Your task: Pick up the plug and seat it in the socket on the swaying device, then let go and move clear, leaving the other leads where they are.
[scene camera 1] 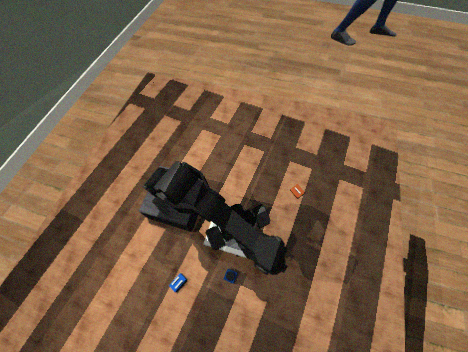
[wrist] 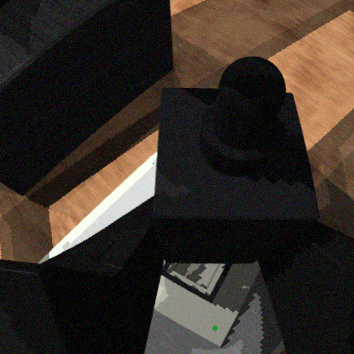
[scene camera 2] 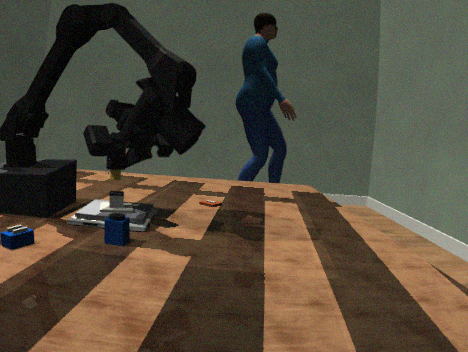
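The plug point(wrist: 200, 200) is a dark block with a round knob on top in the wrist view. Its yellowish lower end point(scene camera 2: 116, 174) shows under the fingers in scene camera 2. My gripper point(scene camera 2: 116, 163) point(wrist: 209, 207) is shut on the plug and holds it roughly upright. The device point(scene camera 1: 227, 248) point(scene camera 2: 142, 226) point(wrist: 120, 205) is a pale, flat, stepped base below the gripper. Its raised socket point(scene camera 2: 116, 200) has a dark square rim, partly hidden behind the plug in the wrist view. A gap shows between plug and socket in scene camera 2; their exact sideways alignment is unclear.
A blue block with a dark round top point(scene camera 1: 230, 275) point(scene camera 2: 117, 231) stands near the device. A blue block with pale strips point(scene camera 1: 177, 283) point(scene camera 2: 17, 239) and a flat orange piece point(scene camera 1: 297, 191) point(scene camera 2: 210, 203) lie farther off. A person point(scene camera 2: 260, 95) stands beyond the table.
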